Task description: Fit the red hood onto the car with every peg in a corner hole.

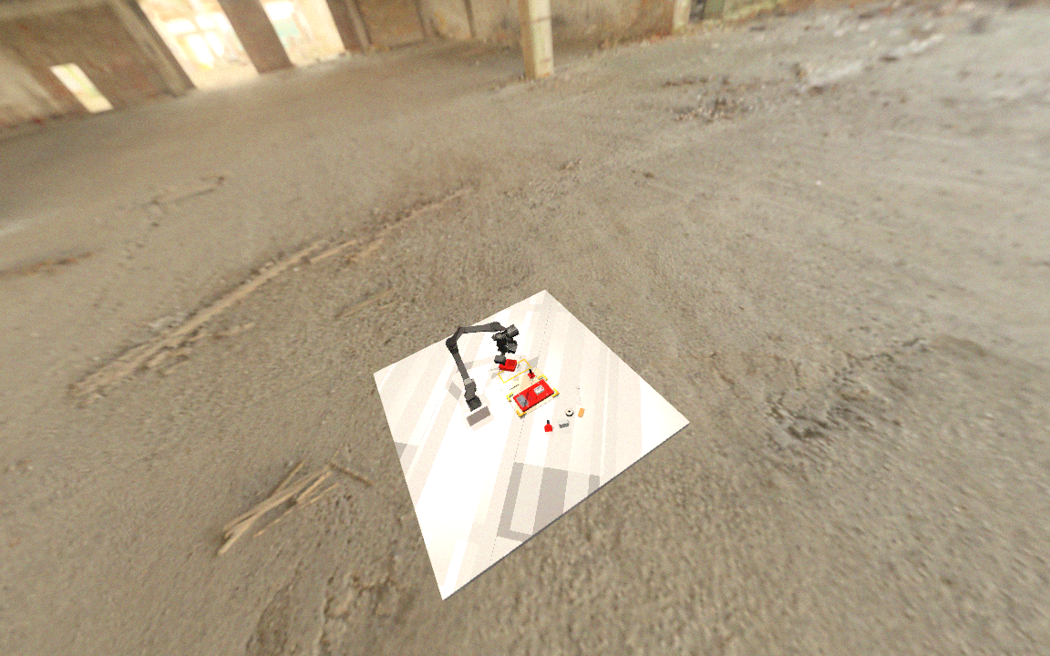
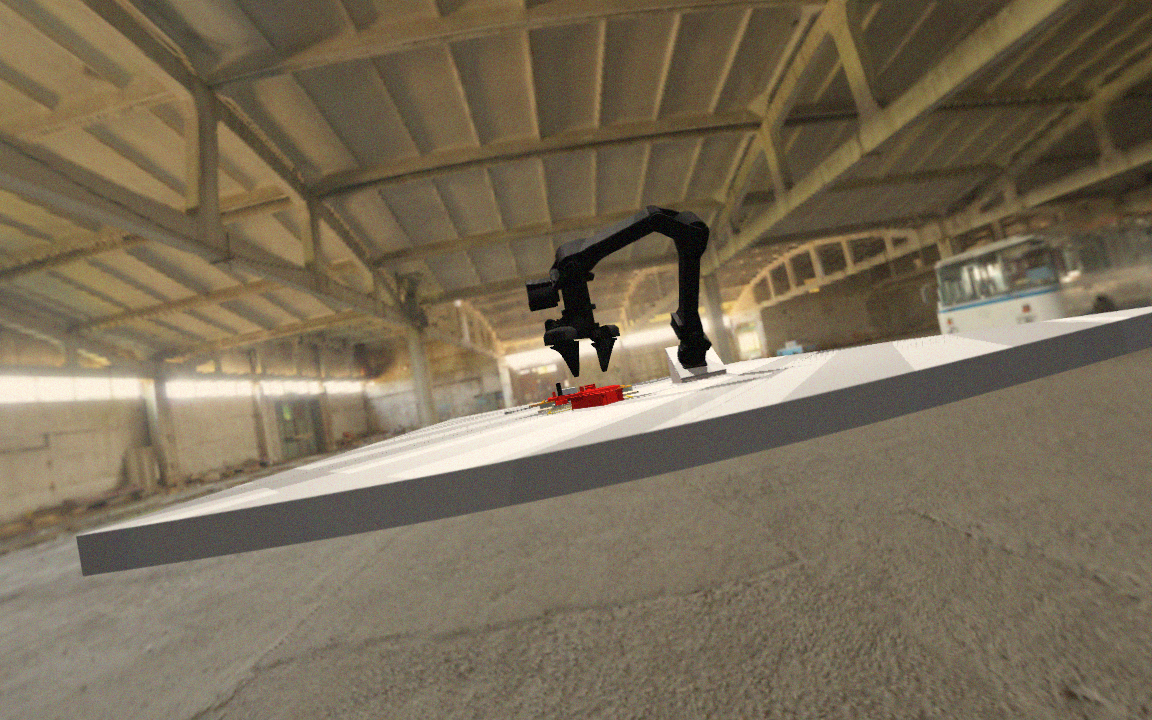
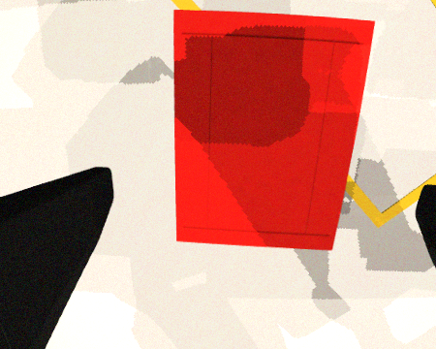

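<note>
The red hood is 5 cm below my gripper tip.
</note>
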